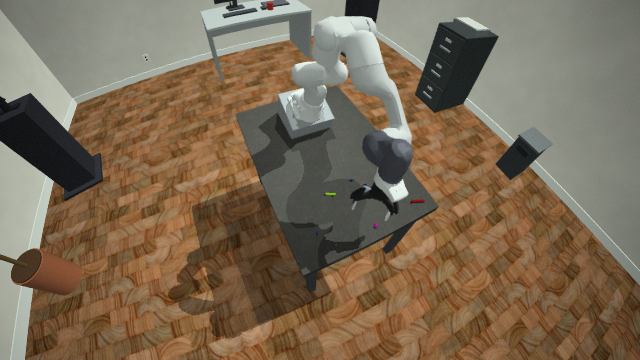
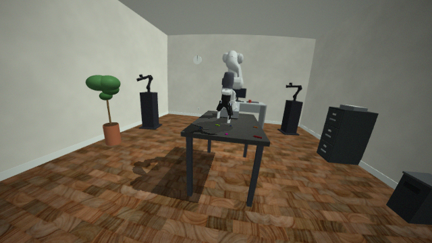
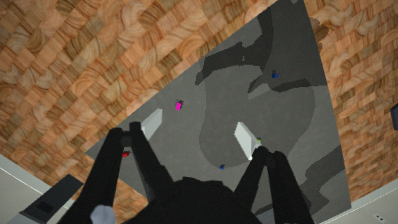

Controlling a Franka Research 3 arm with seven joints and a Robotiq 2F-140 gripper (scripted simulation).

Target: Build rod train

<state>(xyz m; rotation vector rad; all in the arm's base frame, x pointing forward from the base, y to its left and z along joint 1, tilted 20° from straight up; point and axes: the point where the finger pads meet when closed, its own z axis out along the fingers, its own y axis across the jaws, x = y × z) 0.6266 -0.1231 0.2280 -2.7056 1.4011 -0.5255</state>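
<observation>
My gripper is now 22 cm past the lime rod, 12 cm above it and 4 cm to the left of it. The rest, counted from my hand: magenta rod (12 cm below, 4 cm to the left, 4 cm ahead); orange rod (38 cm to the left, 22 cm behind, 12 cm below); red rod (31 cm to the left, 12 cm below, 7 cm ahead).
</observation>
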